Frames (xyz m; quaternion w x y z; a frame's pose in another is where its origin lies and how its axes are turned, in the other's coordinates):
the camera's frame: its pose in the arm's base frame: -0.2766 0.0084 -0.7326 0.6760 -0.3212 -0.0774 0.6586
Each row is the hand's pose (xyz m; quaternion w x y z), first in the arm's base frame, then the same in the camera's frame.
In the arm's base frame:
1: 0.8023 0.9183 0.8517 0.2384 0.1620 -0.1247 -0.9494
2: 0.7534 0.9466 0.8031 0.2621 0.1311 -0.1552 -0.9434
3: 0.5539 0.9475 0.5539 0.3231 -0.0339 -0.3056 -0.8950
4: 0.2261 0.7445 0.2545 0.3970 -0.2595 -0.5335 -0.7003
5: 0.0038 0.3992 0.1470 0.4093 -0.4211 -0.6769 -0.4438
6: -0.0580 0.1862 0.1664 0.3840 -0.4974 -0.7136 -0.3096
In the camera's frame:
1: 0.4809 -1.8241 0.9714 0.5065 -0.0305 -0.1324 0.8514
2: 0.5171 -1.7590 0.9686 0.4743 0.0024 -0.1321 0.8704
3: 0.5733 -1.4577 0.8794 0.3365 0.1897 -0.1282 0.9134
4: 0.4383 -1.0065 0.7509 0.0682 0.4535 -0.0659 0.8862
5: 0.1211 -0.7364 0.6694 0.1721 -0.6334 -0.0060 -0.7544
6: -0.0928 -0.6791 0.6464 0.2707 -0.7069 -0.0256 -0.6530

